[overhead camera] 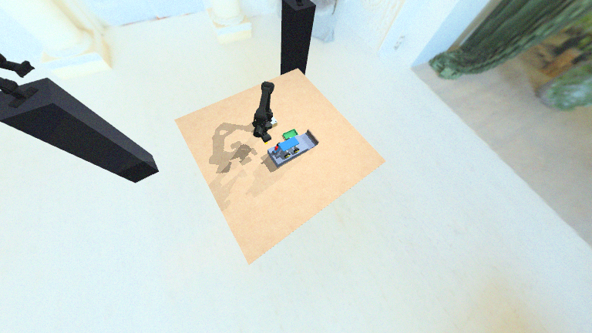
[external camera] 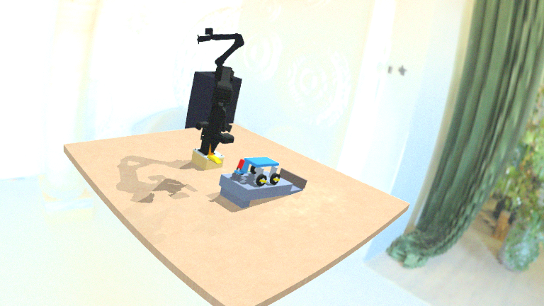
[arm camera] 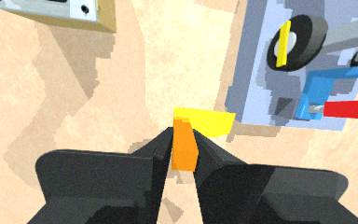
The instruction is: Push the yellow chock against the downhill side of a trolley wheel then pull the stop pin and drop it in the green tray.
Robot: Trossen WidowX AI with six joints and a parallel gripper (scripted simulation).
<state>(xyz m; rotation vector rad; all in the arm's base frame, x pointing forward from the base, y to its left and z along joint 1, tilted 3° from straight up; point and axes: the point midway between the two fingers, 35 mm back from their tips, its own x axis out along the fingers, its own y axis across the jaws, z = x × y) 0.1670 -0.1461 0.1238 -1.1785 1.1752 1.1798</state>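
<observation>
Now: gripper tip 20 mm short of the yellow chock and 10 mm above it. Round my gripper tip: blue-topped trolley (160 mm ahead, 130 mm to the left, 40 mm below); then grey ramp (160 mm ahead, 130 mm to the left, 100 mm below); then red-headed stop pin (140 mm ahead, 30 mm to the left, 20 mm below).
</observation>
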